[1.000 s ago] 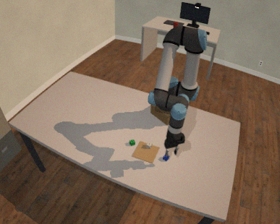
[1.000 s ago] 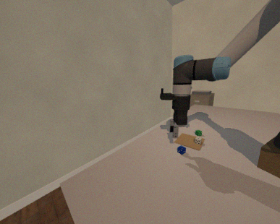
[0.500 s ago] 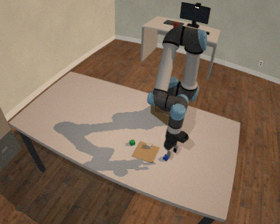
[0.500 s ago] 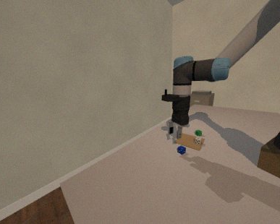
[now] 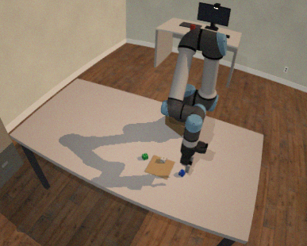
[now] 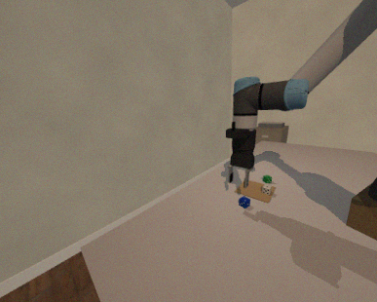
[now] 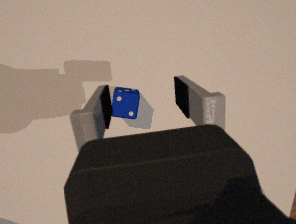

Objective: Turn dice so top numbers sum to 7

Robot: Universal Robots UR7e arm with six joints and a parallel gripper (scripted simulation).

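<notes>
My hand is 10 cm above the blue die, 3 cm to the left of it and 2 cm past it. Also, from my hand: white die (16 cm to the right, 10 cm below, 8 cm behind); green die (27 cm to the right, 10 cm below, 7 cm behind); tan mat (16 cm to the right, 11 cm below, 3 cm behind).
</notes>
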